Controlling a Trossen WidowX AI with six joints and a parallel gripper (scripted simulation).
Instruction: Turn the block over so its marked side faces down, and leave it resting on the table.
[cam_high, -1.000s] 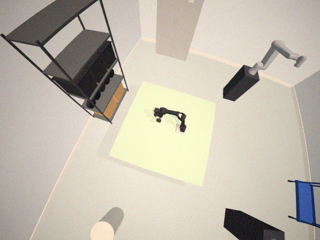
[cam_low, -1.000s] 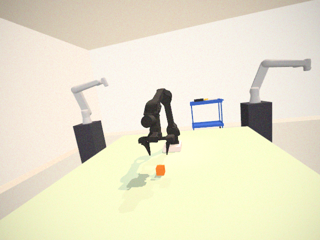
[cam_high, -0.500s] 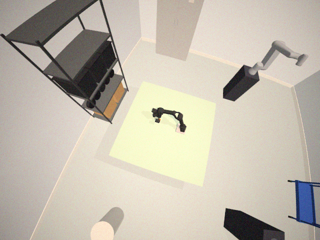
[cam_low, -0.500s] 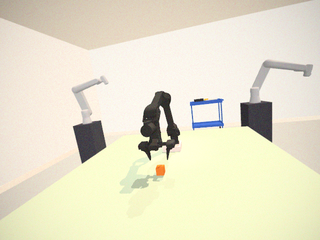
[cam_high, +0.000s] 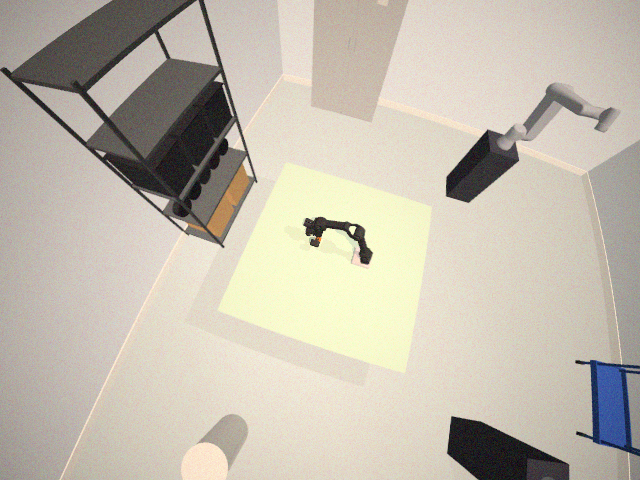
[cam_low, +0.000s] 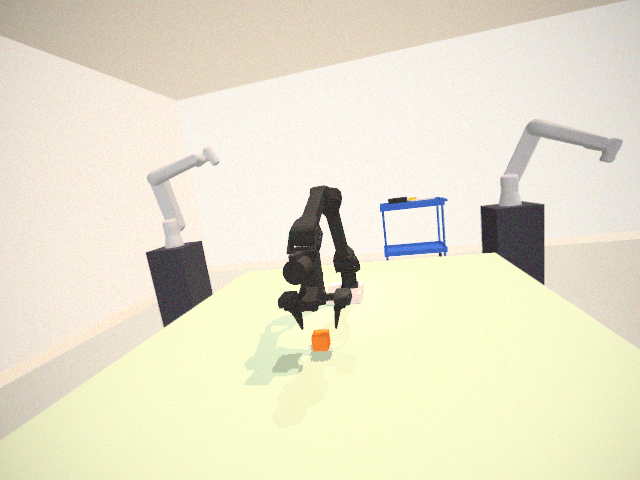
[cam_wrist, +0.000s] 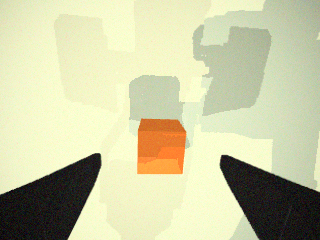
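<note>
The orange block is 40 mm below my gripper tip and 10 mm behind it.
</note>
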